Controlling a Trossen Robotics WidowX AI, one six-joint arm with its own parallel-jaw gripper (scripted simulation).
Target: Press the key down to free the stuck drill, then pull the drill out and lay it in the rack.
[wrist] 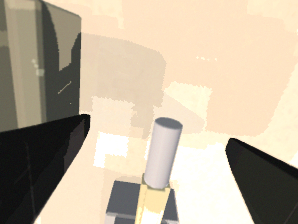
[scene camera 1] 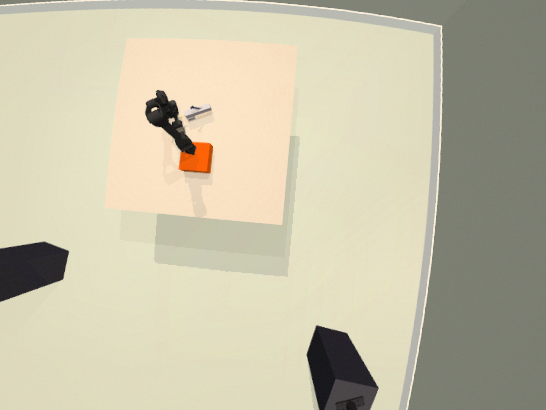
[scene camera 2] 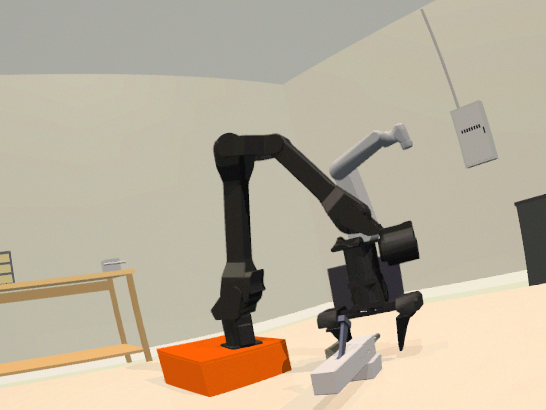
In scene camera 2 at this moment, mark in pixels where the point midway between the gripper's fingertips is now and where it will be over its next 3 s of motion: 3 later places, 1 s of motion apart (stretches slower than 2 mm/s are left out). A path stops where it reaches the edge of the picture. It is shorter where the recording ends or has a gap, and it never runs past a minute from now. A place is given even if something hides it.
My gripper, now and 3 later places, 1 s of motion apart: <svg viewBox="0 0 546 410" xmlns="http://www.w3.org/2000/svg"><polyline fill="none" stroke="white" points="377,354 376,354 381,347 384,341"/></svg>
